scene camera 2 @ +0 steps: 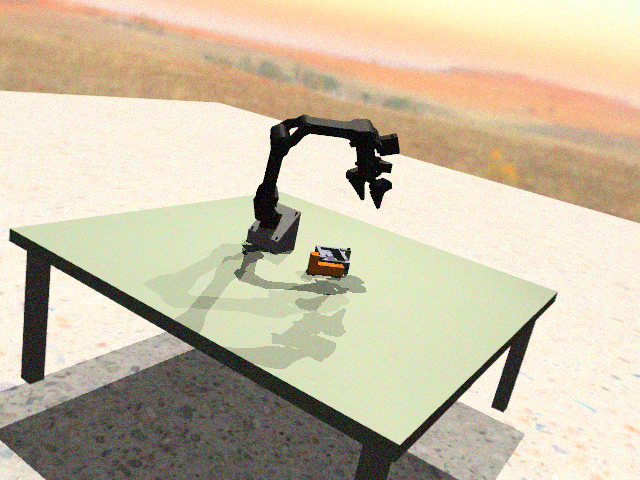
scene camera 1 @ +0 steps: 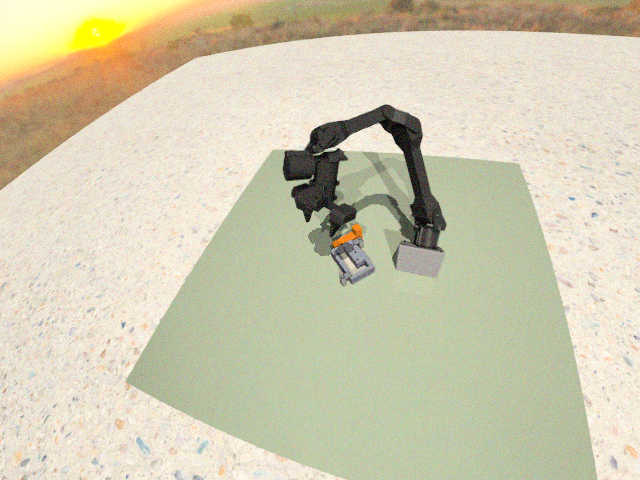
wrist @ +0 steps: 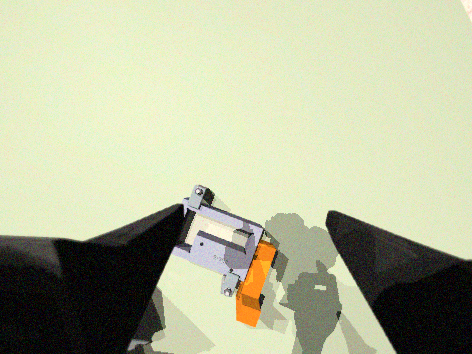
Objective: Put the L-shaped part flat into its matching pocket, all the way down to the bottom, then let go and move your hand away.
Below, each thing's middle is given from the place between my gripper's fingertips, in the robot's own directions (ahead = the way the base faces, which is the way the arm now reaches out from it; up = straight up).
Now: the orange L-shaped part (wrist: pixel 248 311) 50 mm behind my hand, 130 mm to the right of it and 190 mm below it.
